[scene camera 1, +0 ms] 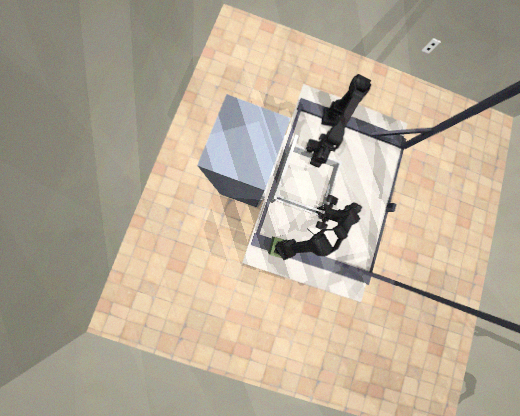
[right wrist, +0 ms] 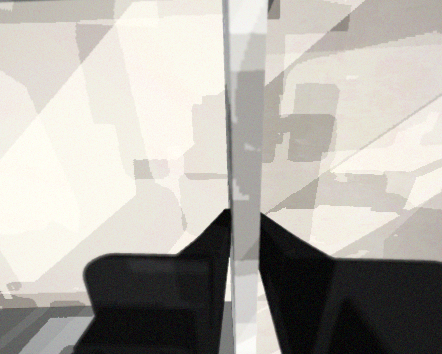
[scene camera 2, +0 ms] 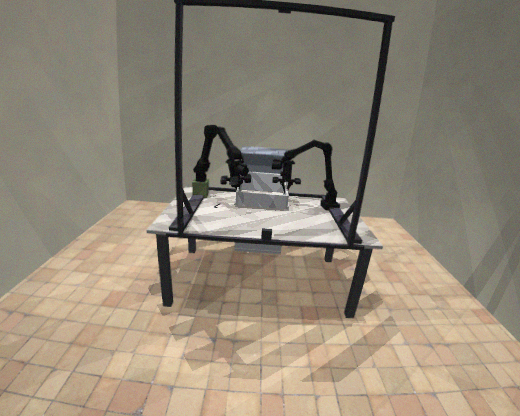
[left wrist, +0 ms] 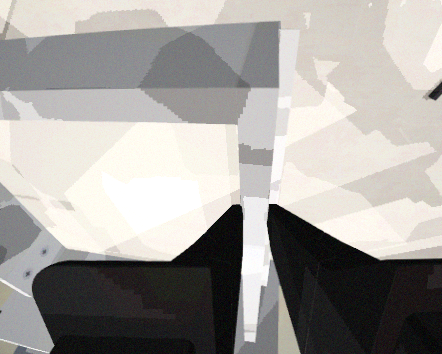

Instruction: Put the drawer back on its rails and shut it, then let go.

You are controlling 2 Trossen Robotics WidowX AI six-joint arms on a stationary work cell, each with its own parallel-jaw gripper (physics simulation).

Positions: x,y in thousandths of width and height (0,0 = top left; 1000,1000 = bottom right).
Labels:
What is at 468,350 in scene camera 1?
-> A cabinet top.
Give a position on a grey drawer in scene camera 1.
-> At 580,446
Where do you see a grey drawer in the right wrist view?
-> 302,377

